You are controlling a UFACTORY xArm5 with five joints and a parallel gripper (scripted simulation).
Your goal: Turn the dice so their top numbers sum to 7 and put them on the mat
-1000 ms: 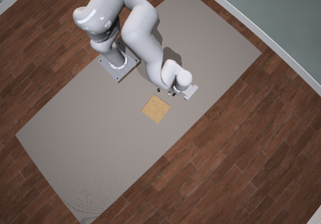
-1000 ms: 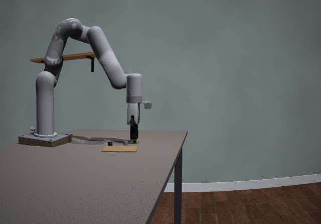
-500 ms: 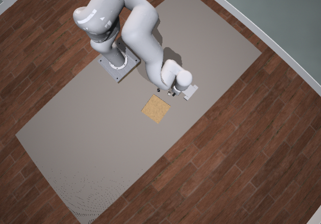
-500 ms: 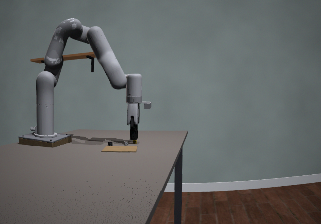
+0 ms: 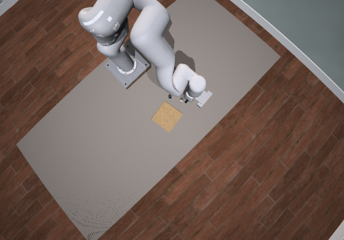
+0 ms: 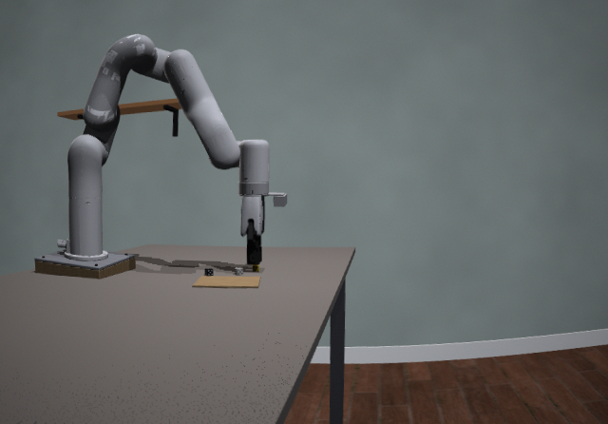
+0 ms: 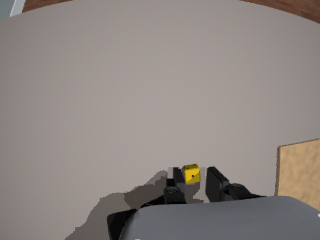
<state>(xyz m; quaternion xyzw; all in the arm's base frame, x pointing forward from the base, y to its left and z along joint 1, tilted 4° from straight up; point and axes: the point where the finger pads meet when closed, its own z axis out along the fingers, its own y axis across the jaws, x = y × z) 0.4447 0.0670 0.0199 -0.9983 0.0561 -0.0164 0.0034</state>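
Right now my hand is 3 cm above the yellow die. From my hand the other things lie so: white die 6 cm to the right, 4 cm behind, 3 cm below; black die 11 cm behind, 7 cm to the right, 3 cm below; tan mat 18 cm to the right, 5 cm behind, 4 cm below.
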